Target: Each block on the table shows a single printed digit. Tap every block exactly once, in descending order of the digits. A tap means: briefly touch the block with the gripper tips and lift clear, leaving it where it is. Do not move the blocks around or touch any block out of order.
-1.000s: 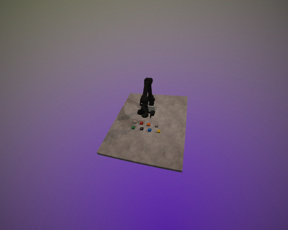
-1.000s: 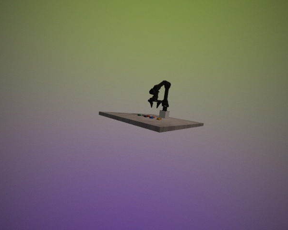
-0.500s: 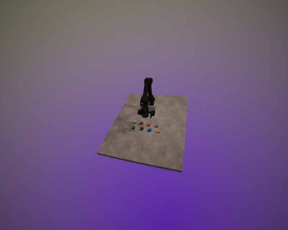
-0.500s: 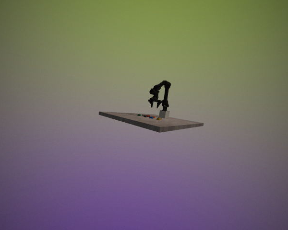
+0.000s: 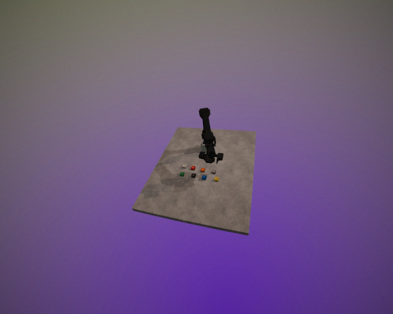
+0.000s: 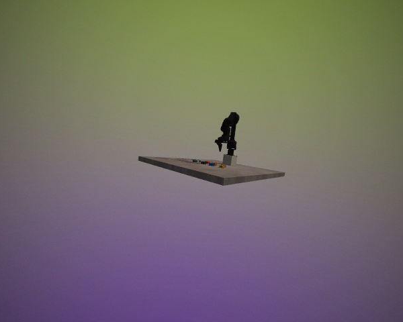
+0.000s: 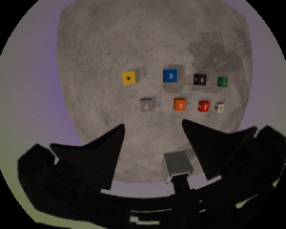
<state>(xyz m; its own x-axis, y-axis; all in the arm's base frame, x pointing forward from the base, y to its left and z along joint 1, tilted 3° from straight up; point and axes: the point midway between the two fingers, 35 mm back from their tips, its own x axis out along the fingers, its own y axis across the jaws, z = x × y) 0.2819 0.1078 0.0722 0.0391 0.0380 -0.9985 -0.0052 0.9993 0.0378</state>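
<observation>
The white block lies 30 mm behind my gripper tip, 270 mm to the right of it and 120 mm below it. Round my gripper tip: yellow block: 70 mm ahead, 50 mm to the left, 120 mm below; grey block: 10 mm behind, 10 mm to the left, 120 mm below; blue block: 70 mm ahead, 60 mm to the right, 120 mm below.
</observation>
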